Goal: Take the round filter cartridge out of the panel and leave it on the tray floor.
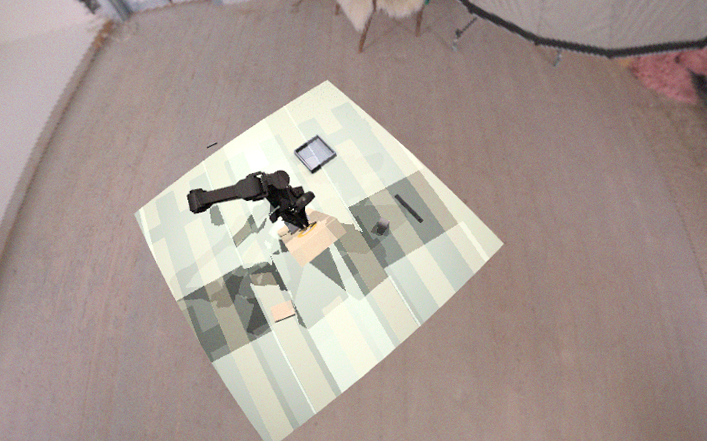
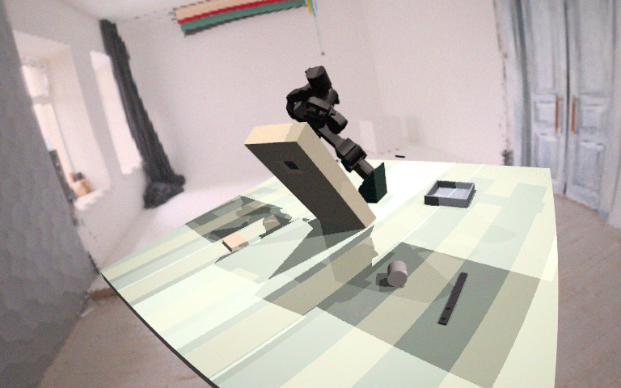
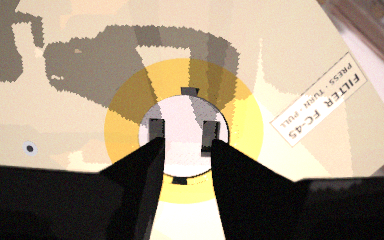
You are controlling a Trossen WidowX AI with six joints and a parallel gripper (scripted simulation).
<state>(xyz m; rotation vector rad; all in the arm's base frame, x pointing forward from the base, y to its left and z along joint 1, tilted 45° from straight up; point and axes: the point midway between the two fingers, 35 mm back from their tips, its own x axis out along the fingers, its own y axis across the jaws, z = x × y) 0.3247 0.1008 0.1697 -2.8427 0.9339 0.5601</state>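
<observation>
The round filter cartridge lies 20 mm ahead of my gripper tip, 10 mm to the right of it and 20 mm below it. Round my gripper tip: small tan block 70 mm ahead, 280 mm to the right, 280 mm below; grey tray 350 mm behind, 340 mm to the left, 280 mm below.
</observation>
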